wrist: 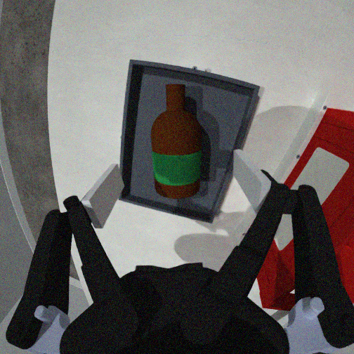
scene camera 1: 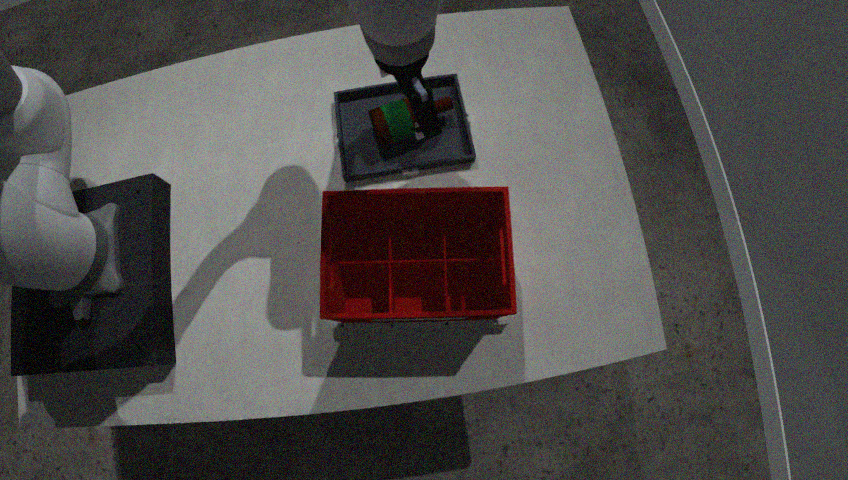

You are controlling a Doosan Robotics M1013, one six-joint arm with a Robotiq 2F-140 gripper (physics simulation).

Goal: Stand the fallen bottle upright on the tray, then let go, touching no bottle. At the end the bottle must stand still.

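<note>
A brown bottle with a green label lies on its side in the grey tray. In the wrist view its neck points to the top and its base toward the gripper. In the scene view its neck points right and is partly hidden behind the gripper. My gripper is open and empty, above the tray. In the wrist view its two pads stand wide apart on either side of the bottle's label end, with a gap on each side. The scene view does not show clearly how high the fingertips are.
A red crate with compartments stands close beside the tray, in front of it in the scene view. The arm's dark base block stands at the left of the white table. The tray has a raised rim.
</note>
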